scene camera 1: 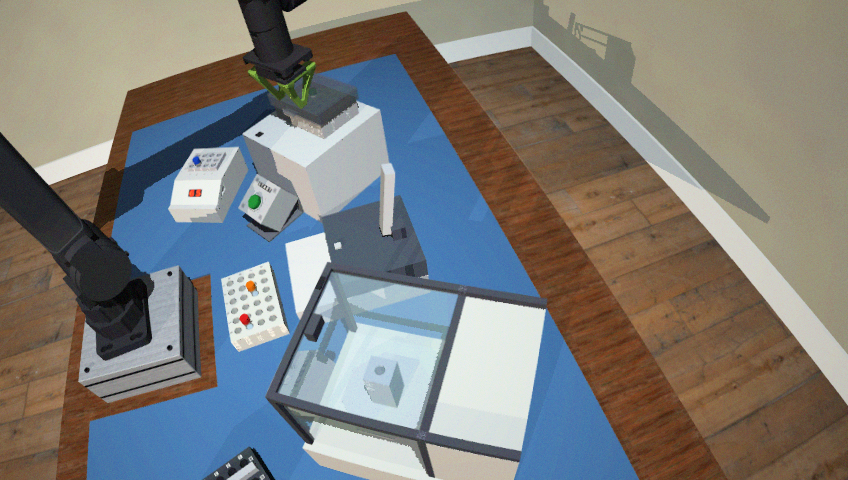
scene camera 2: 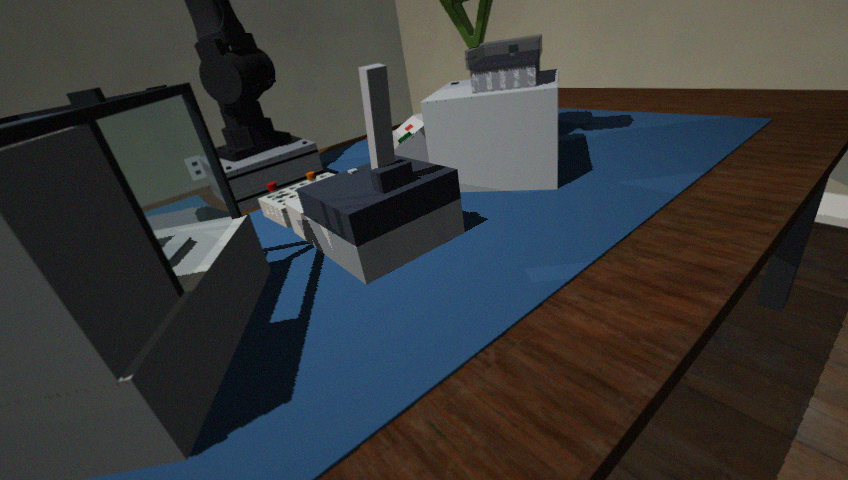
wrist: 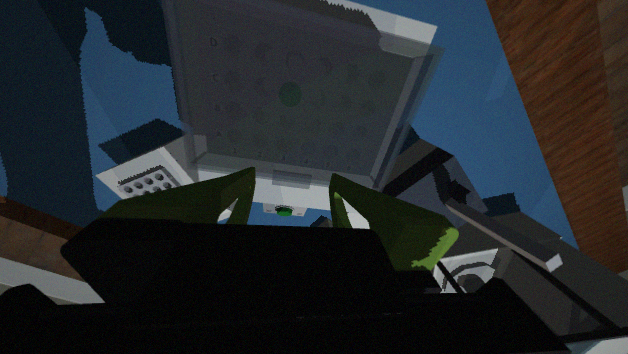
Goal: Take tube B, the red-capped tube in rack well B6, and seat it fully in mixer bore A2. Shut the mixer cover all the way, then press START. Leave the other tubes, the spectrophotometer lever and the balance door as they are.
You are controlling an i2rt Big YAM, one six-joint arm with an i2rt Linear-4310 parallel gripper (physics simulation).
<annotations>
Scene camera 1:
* my gripper: 292, 102
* mixer cover: 327, 97, touched by my gripper
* balance door: 372, 348
</annotations>
